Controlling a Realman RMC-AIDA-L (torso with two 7-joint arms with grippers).
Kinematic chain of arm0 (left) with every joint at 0, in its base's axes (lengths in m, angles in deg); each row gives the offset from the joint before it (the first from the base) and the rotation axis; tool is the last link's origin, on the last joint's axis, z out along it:
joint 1: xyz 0 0 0.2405 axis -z
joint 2: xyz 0 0 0 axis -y
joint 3: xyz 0 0 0.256 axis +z
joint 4: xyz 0 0 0 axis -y
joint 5: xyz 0 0 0.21 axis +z
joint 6: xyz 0 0 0 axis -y
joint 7: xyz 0 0 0.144 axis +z
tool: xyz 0 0 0
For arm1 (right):
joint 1: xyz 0 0 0.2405 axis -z
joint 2: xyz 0 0 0 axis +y
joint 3: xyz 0 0 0.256 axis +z
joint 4: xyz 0 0 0 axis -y
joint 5: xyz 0 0 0.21 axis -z
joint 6: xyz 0 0 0 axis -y
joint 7: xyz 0 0 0.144 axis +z
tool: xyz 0 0 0
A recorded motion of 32 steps. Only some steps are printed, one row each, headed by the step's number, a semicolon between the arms.
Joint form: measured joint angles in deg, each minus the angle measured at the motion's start. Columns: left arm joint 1, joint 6, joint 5, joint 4, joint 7, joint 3, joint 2; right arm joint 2, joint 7, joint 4, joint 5, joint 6, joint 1, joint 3.
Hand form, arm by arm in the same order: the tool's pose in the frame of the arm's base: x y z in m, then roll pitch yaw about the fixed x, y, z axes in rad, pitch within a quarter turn. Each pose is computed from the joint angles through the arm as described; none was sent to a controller.
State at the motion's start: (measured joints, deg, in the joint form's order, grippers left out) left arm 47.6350 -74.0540 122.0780 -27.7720 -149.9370 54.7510 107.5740; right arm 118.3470 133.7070 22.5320 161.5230 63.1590 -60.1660 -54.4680
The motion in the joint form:
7: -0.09 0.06 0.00 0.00 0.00 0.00 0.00; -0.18 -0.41 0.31 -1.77 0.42 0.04 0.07
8: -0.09 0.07 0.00 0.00 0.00 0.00 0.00; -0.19 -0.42 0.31 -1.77 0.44 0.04 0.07
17: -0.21 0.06 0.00 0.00 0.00 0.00 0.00; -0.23 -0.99 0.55 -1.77 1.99 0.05 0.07
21: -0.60 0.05 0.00 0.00 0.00 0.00 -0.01; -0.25 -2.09 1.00 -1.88 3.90 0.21 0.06
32: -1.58 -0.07 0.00 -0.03 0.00 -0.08 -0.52; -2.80 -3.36 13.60 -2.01 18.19 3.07 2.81
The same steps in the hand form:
7: -0.2346 0.4188 0.0231 -3.1107 -0.2913 1.4095; 0.2158 0.4195 -0.0564 -2.6850 -0.2069 -0.8276
8: -0.2346 0.4188 0.0231 -3.1106 -0.2915 1.4095; 0.2158 0.4195 -0.0563 -2.6851 -0.2071 -0.8276
17: -0.2355 0.4183 0.0231 -3.1107 -0.2913 1.4116; 0.2153 0.4166 -0.0560 -2.7025 -0.2256 -0.8243
21: -0.2383 0.4167 0.0231 -3.1106 -0.2913 1.4183; 0.2150 0.4129 -0.0554 -2.7264 -0.2483 -0.8141
32: -0.2465 0.4138 0.0275 -3.1051 -0.2963 1.4336; 0.2058 0.4167 -0.0036 -2.7621 -0.2423 -0.8075

